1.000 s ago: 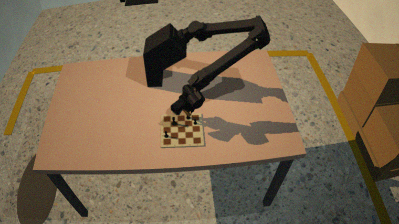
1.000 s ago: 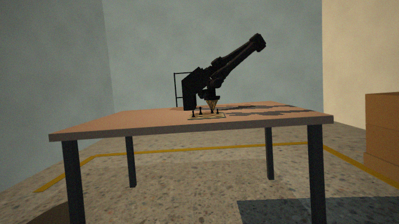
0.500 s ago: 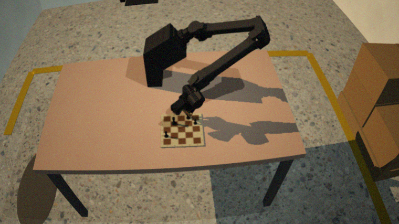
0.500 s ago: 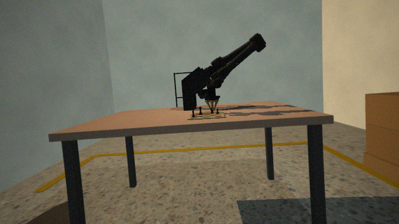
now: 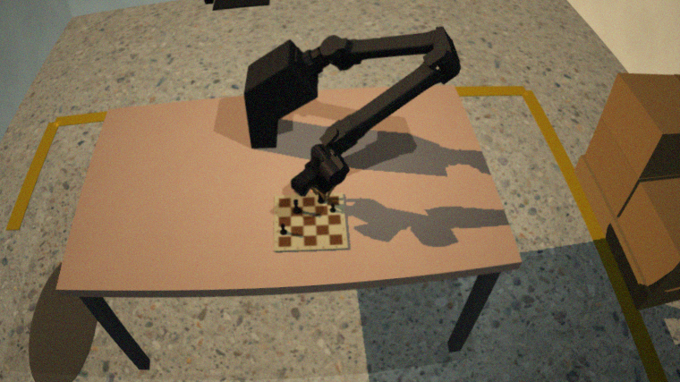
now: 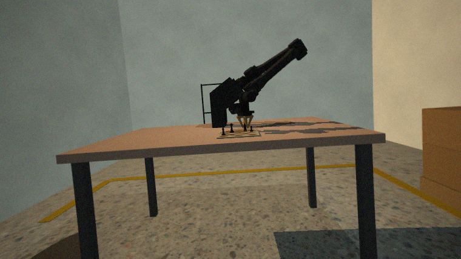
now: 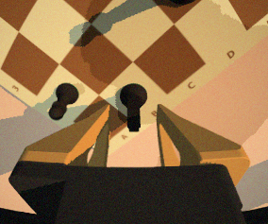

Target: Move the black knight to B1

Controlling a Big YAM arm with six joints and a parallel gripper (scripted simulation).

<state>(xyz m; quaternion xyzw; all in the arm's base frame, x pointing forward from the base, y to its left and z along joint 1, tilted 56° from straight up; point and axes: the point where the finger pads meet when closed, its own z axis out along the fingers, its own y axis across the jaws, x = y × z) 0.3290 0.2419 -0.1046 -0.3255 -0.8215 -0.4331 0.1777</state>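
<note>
The pawn lies 40 mm ahead of my hand, 30 mm to the left of it and 10 mm below it. The rest, counted from my hand: chessboard (80 mm ahead, 40 mm to the right, 30 mm below); then black chess piece (120 mm to the right, 120 mm ahead).
</note>
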